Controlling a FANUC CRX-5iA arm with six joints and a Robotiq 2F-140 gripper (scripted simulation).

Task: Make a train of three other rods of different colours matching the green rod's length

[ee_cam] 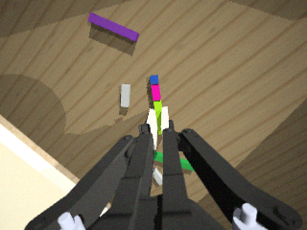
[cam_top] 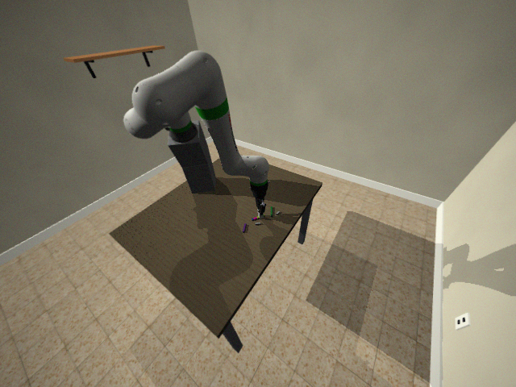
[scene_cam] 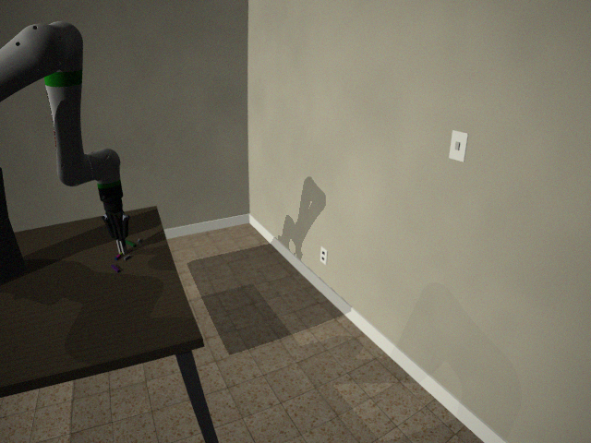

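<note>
My hand is 30 mm above the lime rod. Also, from my hand: magenta rod (30 mm to the right, 30 mm below, 20 mm behind); blue rod (50 mm to the right, 30 mm below, 30 mm behind); green rod (70 mm to the left, 30 mm below, 30 mm ahead).
</note>
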